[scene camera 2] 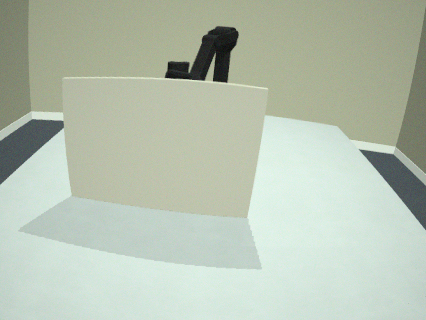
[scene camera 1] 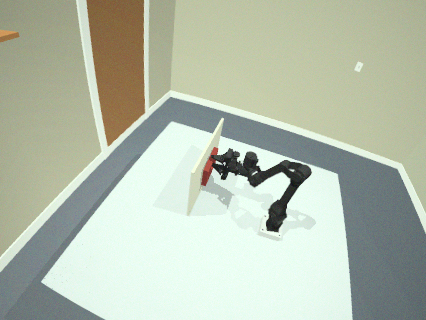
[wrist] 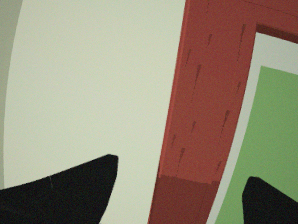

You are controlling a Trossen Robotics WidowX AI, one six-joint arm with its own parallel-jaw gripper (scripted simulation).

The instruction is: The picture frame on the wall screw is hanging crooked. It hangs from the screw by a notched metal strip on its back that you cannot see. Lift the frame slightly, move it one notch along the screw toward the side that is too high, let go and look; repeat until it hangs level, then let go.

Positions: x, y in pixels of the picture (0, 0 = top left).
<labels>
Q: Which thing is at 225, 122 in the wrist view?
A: A picture frame.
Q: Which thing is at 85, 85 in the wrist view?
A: A wall panel.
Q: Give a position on a wall panel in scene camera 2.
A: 190, 146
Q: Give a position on a wall panel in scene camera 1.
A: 195, 187
</labels>
